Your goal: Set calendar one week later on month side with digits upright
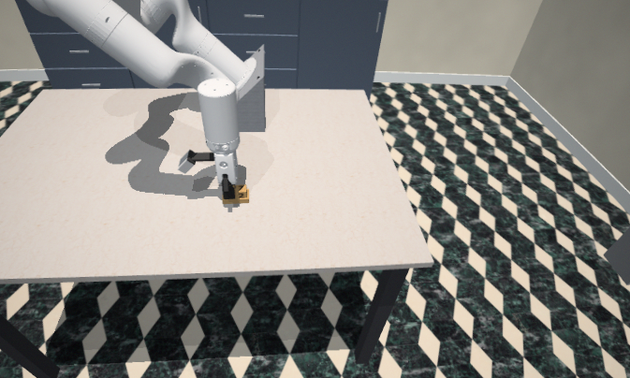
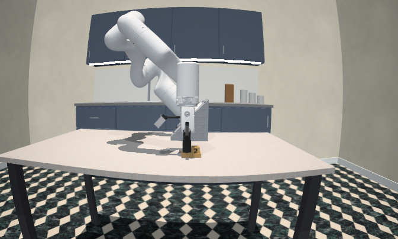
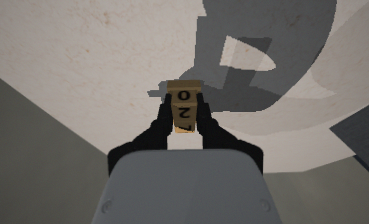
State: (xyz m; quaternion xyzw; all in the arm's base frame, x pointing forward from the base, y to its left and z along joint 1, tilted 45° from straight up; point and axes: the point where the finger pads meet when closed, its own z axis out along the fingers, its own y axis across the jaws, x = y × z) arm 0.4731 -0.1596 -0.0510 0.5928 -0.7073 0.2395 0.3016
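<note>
Now: hand 30 mm above the wooden tray and 20 mm to the right of it.
</note>
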